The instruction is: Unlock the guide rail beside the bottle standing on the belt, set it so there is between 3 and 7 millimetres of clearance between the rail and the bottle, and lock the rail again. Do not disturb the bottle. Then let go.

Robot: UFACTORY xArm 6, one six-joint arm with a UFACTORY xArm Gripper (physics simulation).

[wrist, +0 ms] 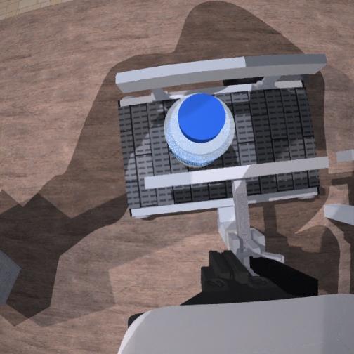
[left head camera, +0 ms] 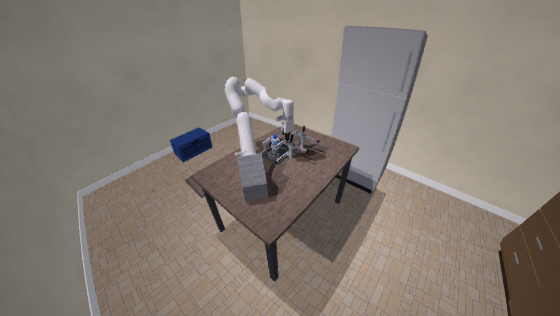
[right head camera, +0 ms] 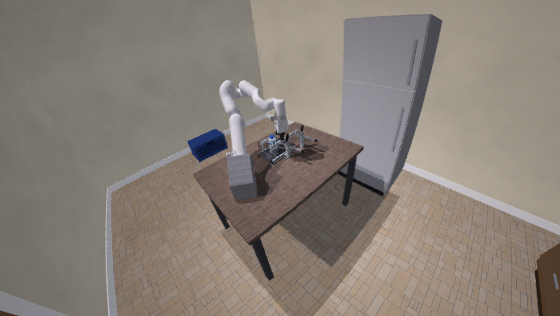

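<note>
The bottle with a blue cap stands upright on the dark belt. The grey guide rail runs along its near side in the wrist view, with a narrow gap seen from above; its width in millimetres cannot be told. An arm joins the rail to a grey clamp. A black lever points down to the right from the clamp. My gripper is shut and empty, beside the clamp and lever. Whether the clamp is locked cannot be told.
A second rail runs along the belt's far side. Another grey stand with dark handles is to the right; its bars show at the wrist view's right edge. All stand on the wooden table.
</note>
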